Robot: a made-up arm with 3 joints. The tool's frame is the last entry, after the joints. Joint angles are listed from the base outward. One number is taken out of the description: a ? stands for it. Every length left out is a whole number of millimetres.
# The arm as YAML. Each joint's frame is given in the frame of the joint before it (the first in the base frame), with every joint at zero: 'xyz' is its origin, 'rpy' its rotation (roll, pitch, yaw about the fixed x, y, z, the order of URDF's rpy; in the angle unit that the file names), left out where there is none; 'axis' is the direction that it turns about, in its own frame. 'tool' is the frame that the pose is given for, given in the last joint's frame.
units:
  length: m
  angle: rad
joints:
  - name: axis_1
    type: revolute
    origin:
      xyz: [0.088, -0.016, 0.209]
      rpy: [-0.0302, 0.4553, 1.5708]
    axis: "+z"
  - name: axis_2
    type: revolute
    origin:
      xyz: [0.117, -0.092, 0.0]
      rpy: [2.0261, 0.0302, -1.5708]
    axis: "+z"
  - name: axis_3
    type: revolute
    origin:
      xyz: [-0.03, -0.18, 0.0]
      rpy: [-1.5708, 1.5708, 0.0]
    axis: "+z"
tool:
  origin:
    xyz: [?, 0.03, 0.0]
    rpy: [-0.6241, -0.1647, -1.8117]
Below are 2 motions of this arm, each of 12 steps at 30 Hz.
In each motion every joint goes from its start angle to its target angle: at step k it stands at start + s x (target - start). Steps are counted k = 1, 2, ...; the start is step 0. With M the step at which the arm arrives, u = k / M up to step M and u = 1 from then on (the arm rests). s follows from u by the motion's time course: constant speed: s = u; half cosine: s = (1 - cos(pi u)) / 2; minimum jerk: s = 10 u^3 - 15 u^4 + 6 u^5.
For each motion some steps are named. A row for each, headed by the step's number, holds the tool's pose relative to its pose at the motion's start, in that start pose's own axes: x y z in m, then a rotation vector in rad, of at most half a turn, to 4 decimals.
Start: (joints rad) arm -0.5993 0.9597 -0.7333
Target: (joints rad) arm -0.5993 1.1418 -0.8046
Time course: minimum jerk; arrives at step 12
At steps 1, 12:
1: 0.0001 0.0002 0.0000 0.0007 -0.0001 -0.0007
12: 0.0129 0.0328 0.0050 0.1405 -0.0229 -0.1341

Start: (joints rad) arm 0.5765 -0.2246 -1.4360
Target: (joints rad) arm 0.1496 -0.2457 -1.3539
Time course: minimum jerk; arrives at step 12
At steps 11, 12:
11: 0.0009 0.0491 0.0654 0.1096 0.2708 -0.1850
12: 0.0010 0.0493 0.0658 0.1101 0.2722 -0.1860

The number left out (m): -0.05
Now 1 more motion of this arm.
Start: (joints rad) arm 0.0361 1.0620 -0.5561
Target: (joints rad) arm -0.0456 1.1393 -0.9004
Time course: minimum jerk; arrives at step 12
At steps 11, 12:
11: 0.0108 0.0240 -0.0027 -0.0058 0.1279 -0.3781
12: 0.0109 0.0241 -0.0027 -0.0057 0.1285 -0.3800

